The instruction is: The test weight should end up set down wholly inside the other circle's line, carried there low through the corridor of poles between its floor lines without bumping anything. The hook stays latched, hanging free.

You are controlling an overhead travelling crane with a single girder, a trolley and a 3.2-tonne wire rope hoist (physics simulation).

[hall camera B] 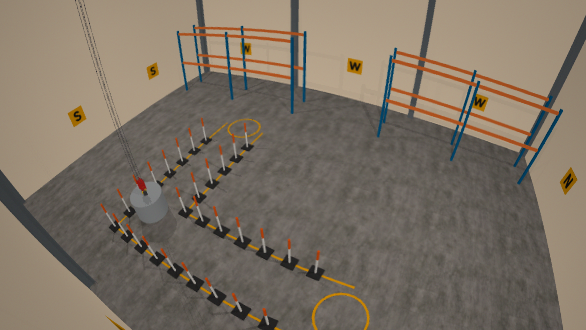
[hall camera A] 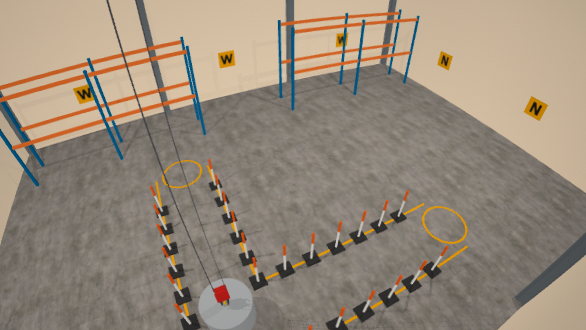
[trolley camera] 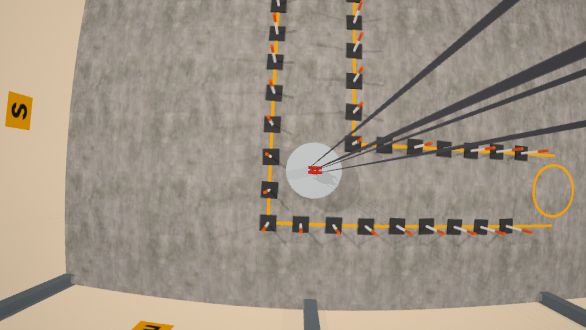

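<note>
The grey cylindrical test weight (hall camera A: 227,319) (hall camera B: 151,207) (trolley camera: 300,181) hangs upright from the hook (hall camera A: 225,302) (hall camera B: 144,192) (trolley camera: 315,170), under the red block. Its shadow lies beside it on the floor, so it hangs a little above it. It is at the corridor's bend, between the inner corner pole (hall camera A: 258,281) (hall camera B: 185,212) (trolley camera: 353,144) and the outer corner pole (hall camera B: 115,227) (trolley camera: 268,223). In the trolley view it appears close to the inner corner pole's base, without overlapping it. The other circle (hall camera A: 423,220) (hall camera B: 340,294) (trolley camera: 533,190) lies past the end of the corridor's second leg.
Poles on black bases line both legs along yellow floor lines. A second circle (hall camera A: 185,160) (hall camera B: 244,119) lies at the first leg's far end. Two blue and orange racks stand by the W wall, one at left (hall camera A: 170,103) (hall camera B: 229,65), one at right (hall camera A: 325,66) (hall camera B: 460,135).
</note>
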